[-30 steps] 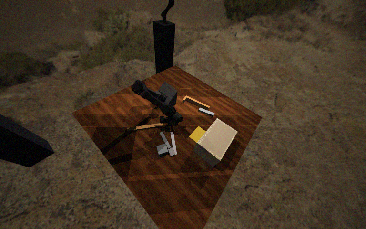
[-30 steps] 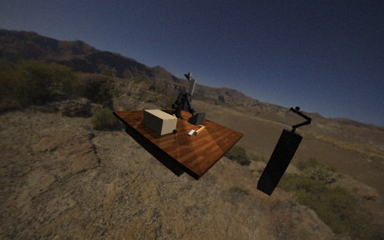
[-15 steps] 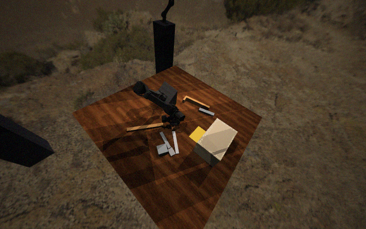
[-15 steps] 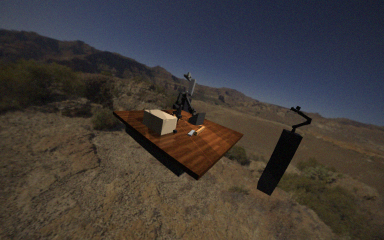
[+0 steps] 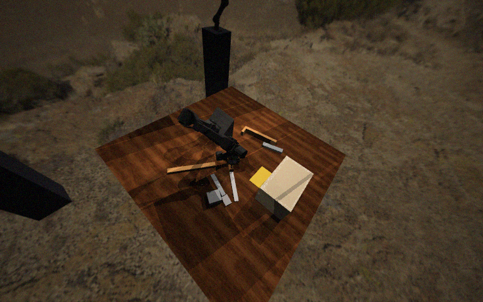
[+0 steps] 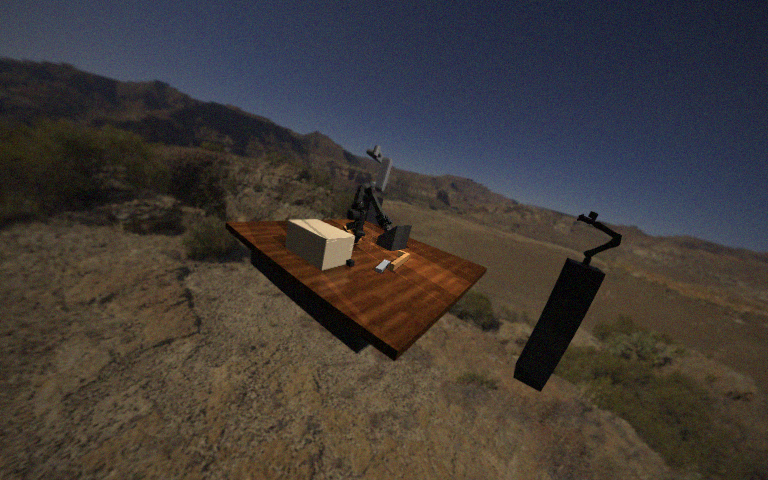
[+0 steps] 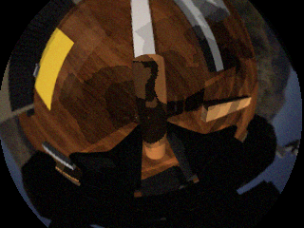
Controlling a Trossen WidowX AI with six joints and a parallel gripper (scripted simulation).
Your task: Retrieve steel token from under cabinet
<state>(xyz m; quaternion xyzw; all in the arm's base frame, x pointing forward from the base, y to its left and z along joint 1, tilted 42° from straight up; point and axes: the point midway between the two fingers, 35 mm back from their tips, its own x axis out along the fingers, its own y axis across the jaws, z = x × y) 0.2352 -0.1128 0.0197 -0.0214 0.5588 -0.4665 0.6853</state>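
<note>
Right now the grey bar is 34 cm to the left of my gripper tip and 14 cm ahead of it. Round my gripper tip: wooden stick (20 cm to the right, 14 cm behind); then grey block (25 cm to the right, 11 cm ahead, 1 cm above); then grey scraper (19 cm to the right, 12 cm ahead).
</note>
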